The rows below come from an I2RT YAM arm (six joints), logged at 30 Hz.
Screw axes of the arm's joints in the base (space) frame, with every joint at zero. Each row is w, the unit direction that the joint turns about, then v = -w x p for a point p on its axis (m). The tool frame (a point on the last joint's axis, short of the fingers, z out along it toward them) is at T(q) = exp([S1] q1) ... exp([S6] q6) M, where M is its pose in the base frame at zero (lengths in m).
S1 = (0, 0, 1, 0.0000, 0.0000, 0.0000)
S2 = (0, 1, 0, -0.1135, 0.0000, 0.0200)
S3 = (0, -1, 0, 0.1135, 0.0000, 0.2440)
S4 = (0, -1, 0, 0.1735, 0.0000, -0.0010)
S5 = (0, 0, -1, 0.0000, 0.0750, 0.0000)
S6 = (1, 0, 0, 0.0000, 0.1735, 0.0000)
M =
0 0 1 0.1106
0 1 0 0.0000
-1 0 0 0.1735
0 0 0 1
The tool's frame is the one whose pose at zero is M.
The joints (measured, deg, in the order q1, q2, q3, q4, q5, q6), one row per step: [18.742, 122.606, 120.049, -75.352, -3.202, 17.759]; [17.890, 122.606, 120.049, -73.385, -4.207, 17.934]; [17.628, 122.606, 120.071, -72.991, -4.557, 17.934]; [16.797, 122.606, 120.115, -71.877, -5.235, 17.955]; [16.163, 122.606, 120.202, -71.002, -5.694, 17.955]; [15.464, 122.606, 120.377, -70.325, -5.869, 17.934]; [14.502, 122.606, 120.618, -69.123, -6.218, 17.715]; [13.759, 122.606, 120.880, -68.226, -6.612, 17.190]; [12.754, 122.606, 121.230, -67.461, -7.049, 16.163]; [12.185, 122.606, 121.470, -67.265, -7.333, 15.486]
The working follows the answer.
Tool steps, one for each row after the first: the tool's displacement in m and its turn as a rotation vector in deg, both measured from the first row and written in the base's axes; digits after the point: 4 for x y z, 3 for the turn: [0.0053, -0.0044, 0.0009, 1.581, -1.537, -0.795]; [0.0066, -0.0058, 0.0012, 2.031, -1.829, -0.972]; [0.0104, -0.0109, 0.0020, 3.001, -2.741, -1.647]; [0.0133, -0.0148, 0.0029, 3.696, -3.542, -2.149]; [0.0162, -0.0195, 0.0041, 4.079, -4.333, -2.764]; [0.0204, -0.0258, 0.0061, 4.721, -5.688, -3.386]; [0.0236, -0.0307, 0.0080, 5.238, -6.811, -3.484]; [0.0270, -0.0377, 0.0102, 5.613, -7.987, -3.347]; [0.0285, -0.0418, 0.0116, 5.771, -8.480, -3.172]
Tool pose at each row, in the base's axes (x y z in m, rotation vector in deg; rounded; the steps above come from the unrounded poses): [0.4091, 0.1409, 0.2778, -1.953, 169.213, 10.105]; [0.4144, 0.1365, 0.2787, -0.694, 167.482, 12.204]; [0.4157, 0.1350, 0.2790, -0.398, 167.130, 12.813]; [0.4195, 0.1300, 0.2798, 0.636, 166.067, 14.053]; [0.4224, 0.1261, 0.2807, 1.385, 165.149, 14.917]; [0.4252, 0.1214, 0.2819, 2.249, 164.272, 15.309]; [0.4295, 0.1151, 0.2839, 3.094, 162.792, 16.011]; [0.4327, 0.1102, 0.2857, 3.189, 161.594, 16.619]; [0.4361, 0.1032, 0.2880, 2.926, 160.378, 17.047]; [0.4376, 0.0991, 0.2894, 2.652, 159.877, 17.242]

